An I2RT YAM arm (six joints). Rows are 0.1 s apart.
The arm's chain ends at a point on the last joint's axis. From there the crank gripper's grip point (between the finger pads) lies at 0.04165 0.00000 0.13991 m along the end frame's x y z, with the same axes.
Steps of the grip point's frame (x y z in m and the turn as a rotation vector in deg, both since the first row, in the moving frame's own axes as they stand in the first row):
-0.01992, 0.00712, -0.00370, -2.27, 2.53, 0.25
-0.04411, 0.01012, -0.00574, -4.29, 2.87, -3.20
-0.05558, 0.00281, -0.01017, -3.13, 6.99, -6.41
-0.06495, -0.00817, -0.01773, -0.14, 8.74, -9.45
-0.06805, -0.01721, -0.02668, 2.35, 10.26, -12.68
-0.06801, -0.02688, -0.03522, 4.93, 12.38, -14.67
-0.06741, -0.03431, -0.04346, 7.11, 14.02, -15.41
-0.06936, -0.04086, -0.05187, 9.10, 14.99, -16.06
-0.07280, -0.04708, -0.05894, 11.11, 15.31, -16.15
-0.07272, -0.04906, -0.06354, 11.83, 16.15, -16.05
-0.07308, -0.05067, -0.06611, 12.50, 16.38, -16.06
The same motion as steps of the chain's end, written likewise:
-0.02604, 0.00142, -0.00161, -2.27, 2.53, 0.25
-0.05128, 0.00226, -0.00318, -4.29, 2.87, -3.20
-0.07242, 0.00093, -0.00399, -3.13, 6.99, -6.41
-0.08509, 0.00006, -0.00982, -0.14, 8.74, -9.45
-0.09045, 0.00014, -0.01679, 2.35, 10.26, -12.68
-0.09380, -0.00118, -0.02220, 4.93, 12.38, -14.67
-0.09578, -0.00252, -0.02763, 7.11, 14.02, -15.41
-0.09883, -0.00373, -0.03391, 9.10, 14.99, -16.06
-0.10217, -0.00530, -0.03953, 11.11, 15.31, -16.15
-0.10364, -0.00561, -0.04261, 11.83, 16.15, -16.05
-0.10422, -0.00569, -0.04447, 12.50, 16.38, -16.06

